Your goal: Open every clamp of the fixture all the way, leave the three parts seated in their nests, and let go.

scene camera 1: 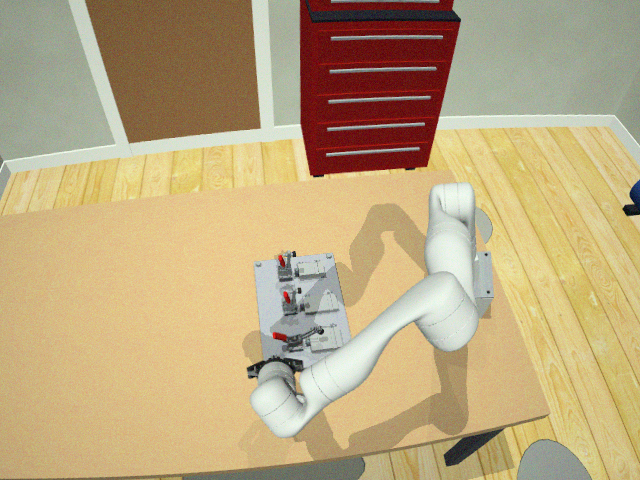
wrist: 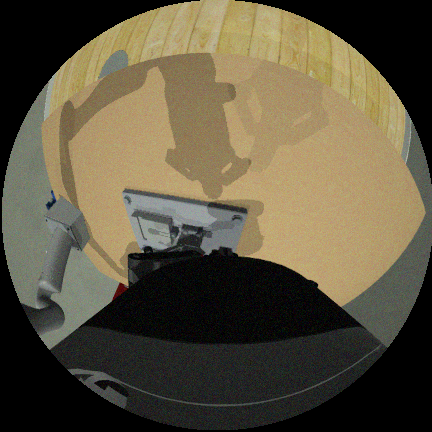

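Seen in the pictures: arm's base at its link origin: (wrist: 63,235).
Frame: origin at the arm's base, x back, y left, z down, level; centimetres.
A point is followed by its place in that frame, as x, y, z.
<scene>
A grey fixture plate (scene camera 1: 267,290) @[-53.3, -0.6, 7.7] (wrist: 193,209) @[-44.8, 21.8, 7.7] lies on the table and carries three clamps with red handles. The far clamp's handle (scene camera 1: 282,260) @[-48.8, -4.7, -1.0] and the middle clamp's handle (scene camera 1: 287,297) @[-47.3, 6.2, 0.2] stand upright. The near clamp's handle (scene camera 1: 279,336) @[-49.2, 17.1, 0.8] lies flat to the left, and its arm (scene camera 1: 308,333) reaches towards its part. Three grey parts (scene camera 1: 310,268) @[-41.2, -6.2, 5.1] (scene camera 1: 320,303) @[-38.7, 4.6, 6.1] (scene camera 1: 329,337) @[-36.6, 15.2, 5.6] sit in their nests on the right side of the plate. My gripper (scene camera 1: 274,368) @[-50.2, 24.3, -1.4] (wrist: 223,255) @[-50.2, 24.3, -1.4] is shut and empty. It hangs at the plate's near edge, just in front of the near clamp, and its fingers are mostly hidden by the wrist.
A red drawer cabinet (scene camera 1: 377,86) stands on the floor behind the table (scene camera 1: 166,286) @[-83.2, -2.8, 9.2]. The robot's base (scene camera 1: 483,281) @[5.3, 3.8, -1.9] (wrist: 66,221) @[-5.1, 6.9, 2.6] is mounted at the table's right side. My arm stretches across the plate's near right corner. A grey chair (scene camera 1: 541,459) shows at the bottom right.
</scene>
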